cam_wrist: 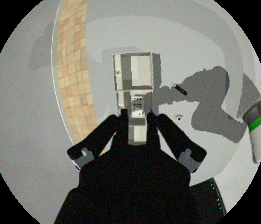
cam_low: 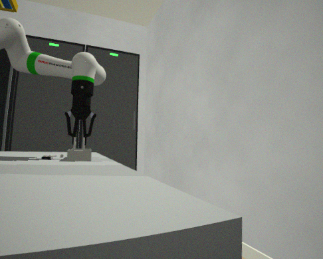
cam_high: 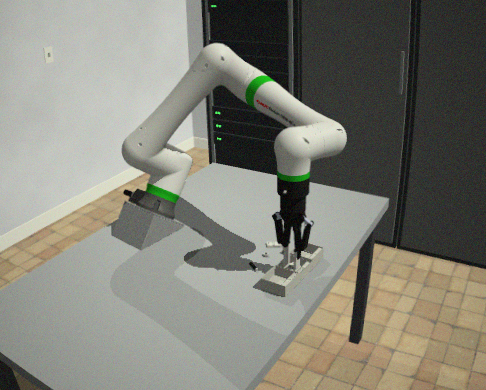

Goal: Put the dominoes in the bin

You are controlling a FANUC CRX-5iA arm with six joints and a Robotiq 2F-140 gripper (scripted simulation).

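The pale two-compartment bin block lies 40 mm below my hand and 10 mm ahead of it. From my hand the other things lie so: small dark object 110 mm behind, 60 mm to the right, 50 mm below; cream domino 40 mm below.
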